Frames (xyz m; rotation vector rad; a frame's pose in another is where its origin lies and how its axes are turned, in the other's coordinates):
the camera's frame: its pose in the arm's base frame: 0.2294 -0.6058 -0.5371 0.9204 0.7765 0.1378
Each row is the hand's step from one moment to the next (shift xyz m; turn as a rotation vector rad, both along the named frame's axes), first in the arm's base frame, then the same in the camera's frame.
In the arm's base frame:
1: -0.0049 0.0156 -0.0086 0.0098 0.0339 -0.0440
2: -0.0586 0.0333 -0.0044 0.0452 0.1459 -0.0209
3: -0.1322 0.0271 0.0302 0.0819 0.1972 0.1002
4: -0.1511 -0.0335 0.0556 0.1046 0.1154 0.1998
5: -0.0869 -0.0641 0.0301 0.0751 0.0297 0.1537
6: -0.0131 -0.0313 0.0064 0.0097 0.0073 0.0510
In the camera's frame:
1: 0.0077 0.0021 -0.0167 0.0453 -0.0104 -0.0319
2: -0.0261 0.0050 -0.0621 0.1057 0.0837 -0.0747
3: -0.1009 0.0120 -0.0938 0.0882 0.2149 -0.0412
4: -0.1540 -0.0101 -0.0569 0.0159 0.2446 0.0638
5: -0.1065 -0.0349 -0.0036 -0.0166 0.1506 0.0848
6: -0.0262 -0.0172 0.0145 -0.0176 0.0452 0.0199

